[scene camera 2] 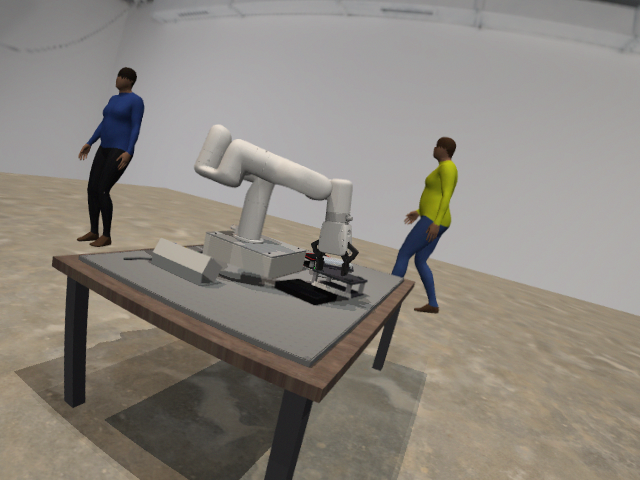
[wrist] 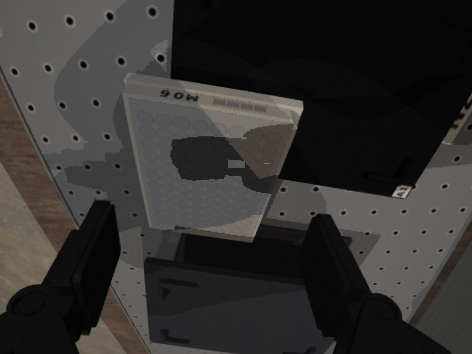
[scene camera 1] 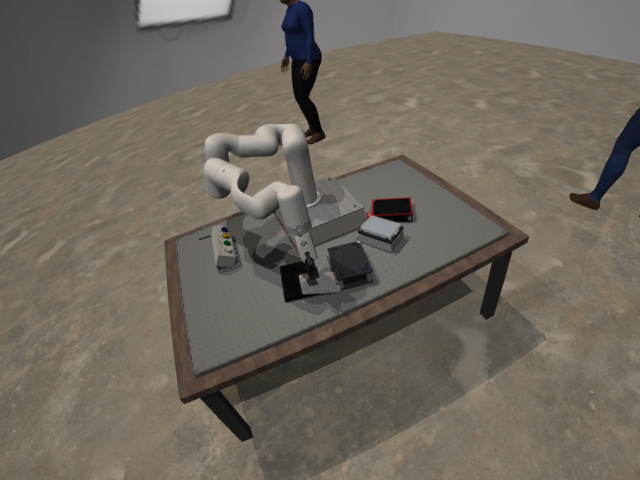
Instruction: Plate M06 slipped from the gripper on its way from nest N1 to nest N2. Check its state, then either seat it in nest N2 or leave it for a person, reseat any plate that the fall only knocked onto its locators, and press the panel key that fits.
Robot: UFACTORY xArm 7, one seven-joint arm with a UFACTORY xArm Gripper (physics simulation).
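Places are measured from the arm's base along level axes (x ahead, y left, z up), in metres.
Where they show: gripper, between the fingertips: (scene camera 2: 331, 272) (wrist: 214, 231) (scene camera 1: 312, 269); arm's base, origin of its link: (scene camera 2: 247, 239) (scene camera 1: 306, 200).
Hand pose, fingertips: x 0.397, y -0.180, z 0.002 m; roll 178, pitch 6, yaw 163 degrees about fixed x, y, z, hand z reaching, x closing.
Each offset is from my fingertips to the centre of the thing. "pt": to the spot under its first point.
Plate M06 {0.014 m ahead, 0.010 m left, 0.056 m down} (wrist: 212, 202) (scene camera 1: 323, 285), pale and clear with round wells, lies between the black tray {0.059 m back, 0.036 m right, 0.070 m down} (wrist: 300, 60) (scene camera 1: 291, 284) (scene camera 2: 302, 290) and the dark raised stand (wrist: 220, 305) (scene camera 1: 348, 259) (scene camera 2: 345, 277). Its labelled side overlaps the tray's corner and its far side reaches the stand's edge in the wrist view; whether it is tilted is unclear. My gripper (wrist: 214, 231) (scene camera 1: 311, 273) (scene camera 2: 331, 269) is open and empty over the plate and stand area. The key panel {0.398 m back, 0.219 m right, 0.042 m down} (scene camera 1: 220, 253) (scene camera 2: 183, 262) has blue, yellow and green keys. I cannot tell which holder is N1 or N2.
A light plate {0.064 m back, 0.321 m left, 0.016 m down} (scene camera 1: 381, 227) sits on a grey block {pt 0.023 m back, 0.285 m left, 0.050 m down} (scene camera 1: 379, 242) right of the stand. A red-rimmed black holder {0.170 m back, 0.458 m left, 0.061 m down} (scene camera 1: 392, 207) stands behind it. The arm's base box (scene camera 1: 336, 227) (scene camera 2: 253, 258) is behind the stand. People (scene camera 1: 299, 38) (scene camera 2: 123, 121) (scene camera 2: 439, 191) stand beyond the table.
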